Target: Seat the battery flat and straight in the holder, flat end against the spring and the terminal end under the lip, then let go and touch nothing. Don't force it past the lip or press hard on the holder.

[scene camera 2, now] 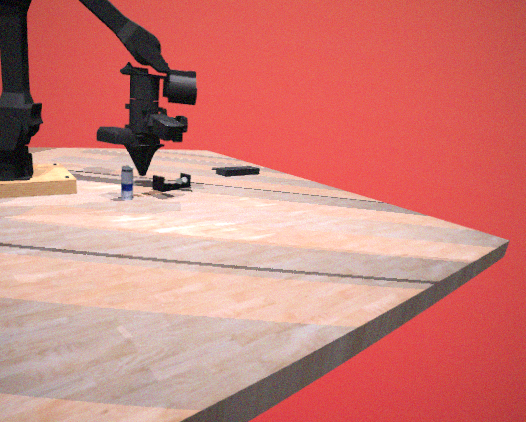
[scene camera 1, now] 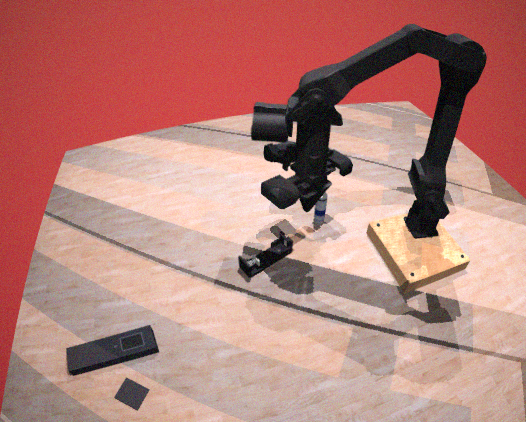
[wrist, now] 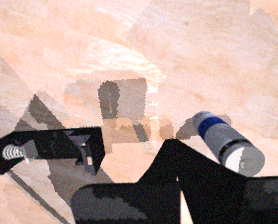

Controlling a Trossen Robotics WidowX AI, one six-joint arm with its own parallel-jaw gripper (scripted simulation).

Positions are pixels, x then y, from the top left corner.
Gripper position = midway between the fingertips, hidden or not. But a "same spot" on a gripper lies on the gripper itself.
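Labels:
My gripper: visible in the wrist view, scene camera 2, scene camera 1 (306, 210). Gripper (wrist: 205, 184), (scene camera 2: 145, 153): same spot.

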